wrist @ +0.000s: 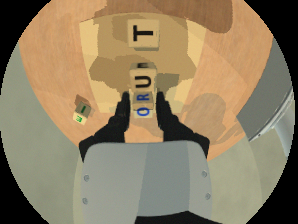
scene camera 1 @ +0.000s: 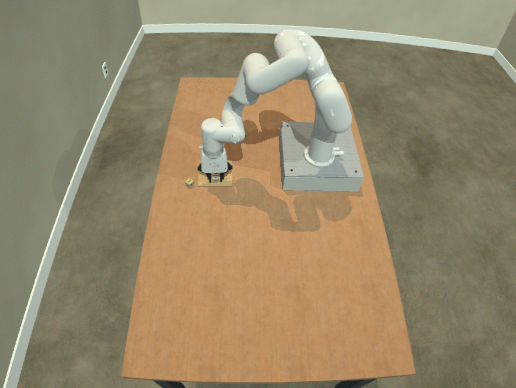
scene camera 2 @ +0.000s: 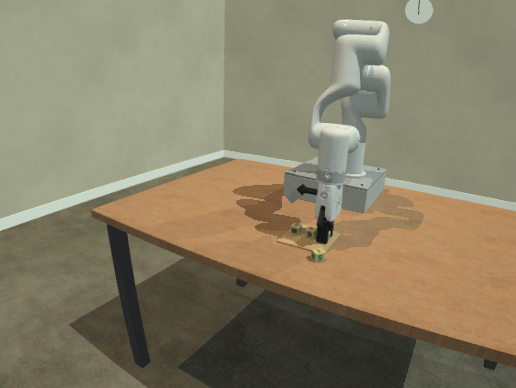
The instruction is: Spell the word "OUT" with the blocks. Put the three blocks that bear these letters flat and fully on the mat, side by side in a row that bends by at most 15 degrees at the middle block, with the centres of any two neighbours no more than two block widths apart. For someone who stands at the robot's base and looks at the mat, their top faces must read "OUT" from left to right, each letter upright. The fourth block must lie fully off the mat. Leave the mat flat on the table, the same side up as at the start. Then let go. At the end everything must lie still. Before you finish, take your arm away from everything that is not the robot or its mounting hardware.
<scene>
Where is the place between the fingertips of the gripper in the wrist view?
143, 99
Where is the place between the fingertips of the gripper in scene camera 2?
324, 239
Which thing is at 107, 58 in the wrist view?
A tan mat.
</scene>
